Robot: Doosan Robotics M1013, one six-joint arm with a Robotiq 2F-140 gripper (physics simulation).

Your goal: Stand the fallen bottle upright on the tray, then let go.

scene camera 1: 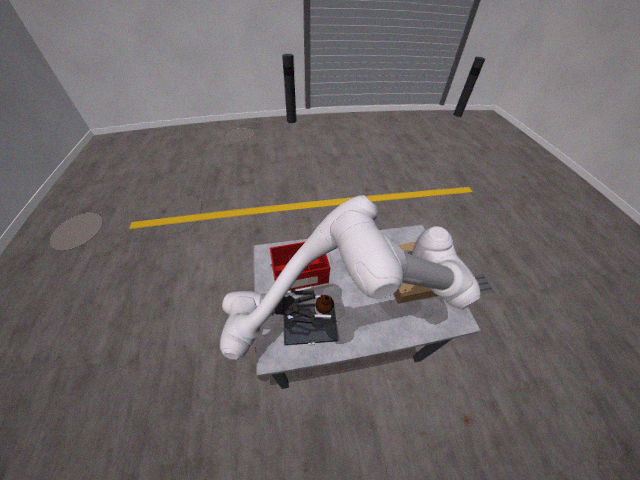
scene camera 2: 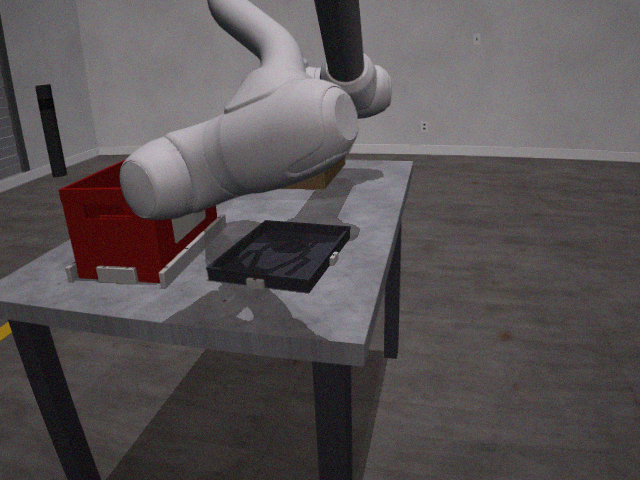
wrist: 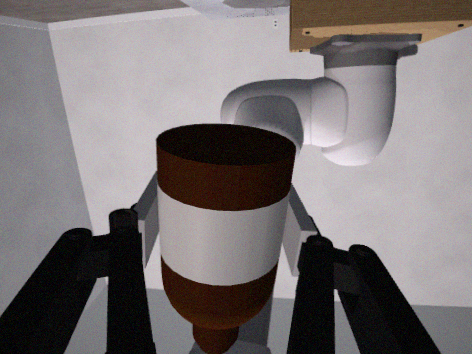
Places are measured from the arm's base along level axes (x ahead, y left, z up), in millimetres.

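Where they show: arm's base at its link origin: (wrist: 360, 41).
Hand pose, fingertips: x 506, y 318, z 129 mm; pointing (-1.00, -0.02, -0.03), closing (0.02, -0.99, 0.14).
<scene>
Things, the pixels of their top centre, and the offset from my fingertips.
- brown bottle with a white label band, top centre: (wrist: 227, 346) (scene camera 1: 325, 295) dx +26, dy +4, dz +111 mm
- dark tray at its top centre: (scene camera 2: 283, 245) (scene camera 1: 310, 322) dx +89, dy -6, dz -197 mm
- red crate at its top centre: (scene camera 2: 140, 169) (scene camera 1: 299, 257) dx +158, dy -279, dz -48 mm
The brown bottle with a white label band (scene camera 1: 324, 303) (wrist: 222, 185) is held in the air over the dark tray (scene camera 1: 323, 334) (scene camera 2: 284, 283), above its back right part in scene camera 1. Its neck points up in that view. The wrist view is upside down, with the bottle's flat base towards the table side, so the bottle looks about upright. My gripper (scene camera 1: 322, 307) (wrist: 222, 194) reaches in sideways and is shut on the label band. In scene camera 2 the arm hides the gripper and bottle; the tray floor shows with shadows, no bottle resting on it.
A red crate (scene camera 1: 320, 277) (scene camera 2: 113, 237) stands beside the tray, with pale guide strips around its foot. A wooden base block (scene camera 1: 414, 295) (scene camera 2: 330, 176) (wrist: 380, 15) carries the arm at the table's other end. The white arm (scene camera 2: 258, 139) passes above crate and tray.
</scene>
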